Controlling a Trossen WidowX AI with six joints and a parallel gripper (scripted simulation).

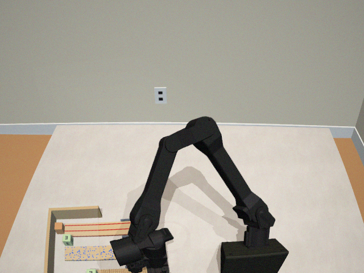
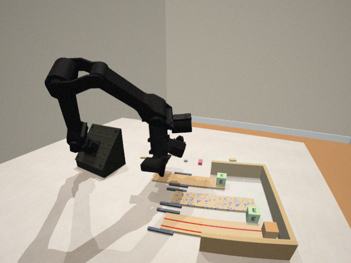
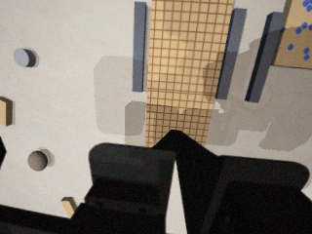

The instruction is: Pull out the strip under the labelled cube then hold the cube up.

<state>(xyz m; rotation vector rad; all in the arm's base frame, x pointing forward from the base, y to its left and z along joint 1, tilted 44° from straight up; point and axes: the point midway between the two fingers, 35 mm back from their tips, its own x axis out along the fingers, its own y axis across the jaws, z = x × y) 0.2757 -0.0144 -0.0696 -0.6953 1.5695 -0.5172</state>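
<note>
The grid strip is 9 cm ahead of my gripper tip and 1 cm to the left of it. The rest, counted from my gripper tip: tan block: 18 cm to the left, 2 cm behind; grey disc: 14 cm to the left, 4 cm ahead; pink block: 15 cm to the left, 10 cm ahead.
</note>
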